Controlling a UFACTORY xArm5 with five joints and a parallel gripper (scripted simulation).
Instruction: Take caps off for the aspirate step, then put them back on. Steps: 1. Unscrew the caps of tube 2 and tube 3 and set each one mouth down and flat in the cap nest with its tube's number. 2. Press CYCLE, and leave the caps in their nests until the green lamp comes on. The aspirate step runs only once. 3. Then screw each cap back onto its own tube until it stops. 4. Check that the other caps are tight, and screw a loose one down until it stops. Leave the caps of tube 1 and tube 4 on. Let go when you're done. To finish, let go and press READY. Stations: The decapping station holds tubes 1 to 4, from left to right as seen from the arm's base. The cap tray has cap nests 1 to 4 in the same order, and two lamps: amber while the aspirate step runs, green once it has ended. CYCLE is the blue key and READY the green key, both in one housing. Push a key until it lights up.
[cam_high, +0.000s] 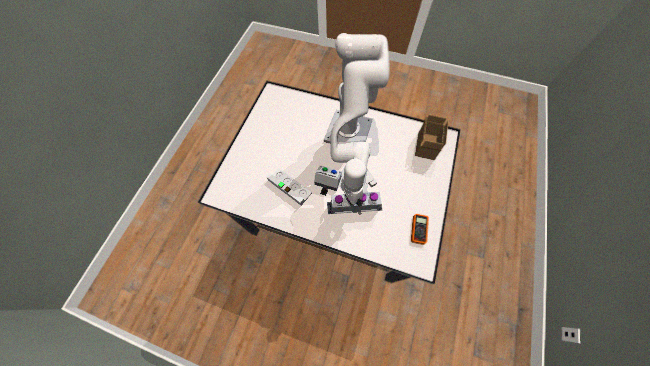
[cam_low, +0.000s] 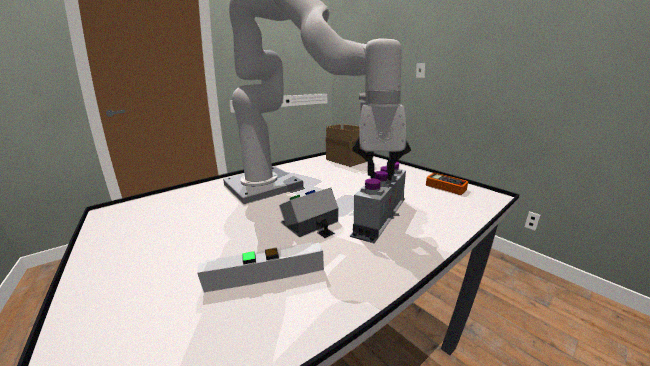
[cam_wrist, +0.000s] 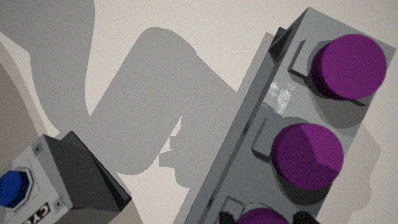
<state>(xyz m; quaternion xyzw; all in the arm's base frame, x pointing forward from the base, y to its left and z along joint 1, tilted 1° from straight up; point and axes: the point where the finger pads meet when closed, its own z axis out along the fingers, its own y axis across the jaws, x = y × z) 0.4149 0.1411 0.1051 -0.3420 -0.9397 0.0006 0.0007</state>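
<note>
Right now my hand is 20 mm past the purple cap, 50 mm to the right of it and 20 mm above it. Also, from my hand: key housing (100 mm behind, 140 mm to the right, 80 mm below); blue key (120 mm behind, 120 mm to the right, 60 mm below); grey decapping station (10 mm behind, 20 mm to the left, 130 mm below).
</note>
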